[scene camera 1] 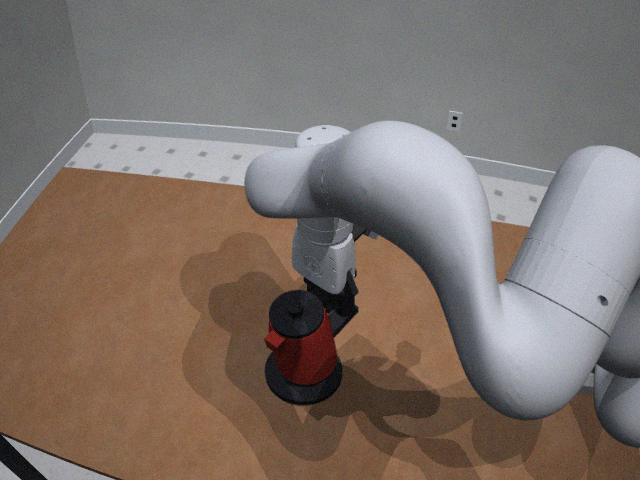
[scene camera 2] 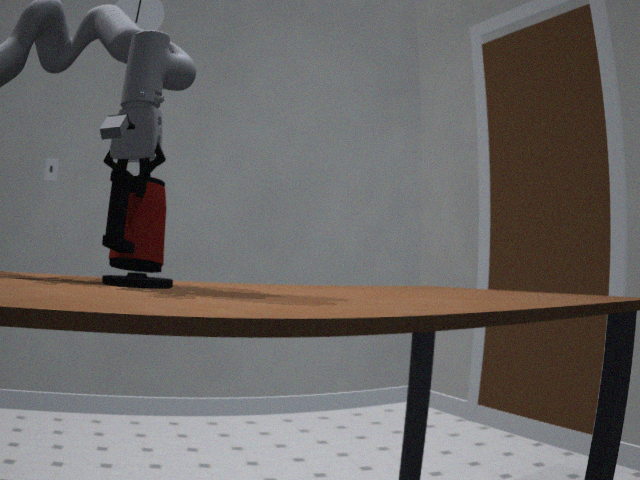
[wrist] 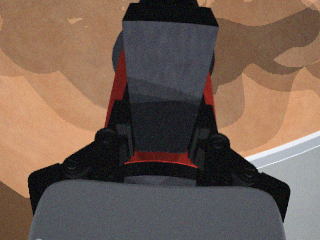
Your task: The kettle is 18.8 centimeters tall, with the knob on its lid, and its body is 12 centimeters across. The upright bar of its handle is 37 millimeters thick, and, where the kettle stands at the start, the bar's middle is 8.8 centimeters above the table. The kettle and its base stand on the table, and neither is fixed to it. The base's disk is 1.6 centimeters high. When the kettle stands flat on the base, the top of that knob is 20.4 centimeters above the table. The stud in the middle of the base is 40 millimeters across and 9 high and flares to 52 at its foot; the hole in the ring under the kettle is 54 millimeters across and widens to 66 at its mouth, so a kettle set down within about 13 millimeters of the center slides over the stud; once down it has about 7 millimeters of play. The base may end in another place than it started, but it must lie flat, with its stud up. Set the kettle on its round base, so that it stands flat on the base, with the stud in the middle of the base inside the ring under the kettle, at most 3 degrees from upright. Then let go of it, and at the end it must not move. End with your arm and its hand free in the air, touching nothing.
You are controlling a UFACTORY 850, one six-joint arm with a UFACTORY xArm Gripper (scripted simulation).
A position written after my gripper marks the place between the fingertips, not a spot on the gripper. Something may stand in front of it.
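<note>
There is a black round base (scene camera 1: 295,394) that I can see. I can see my own gripper too, (scene camera 2: 130,197), and the same gripper is visible at (scene camera 1: 323,302) and also at (wrist: 163,99).
</note>
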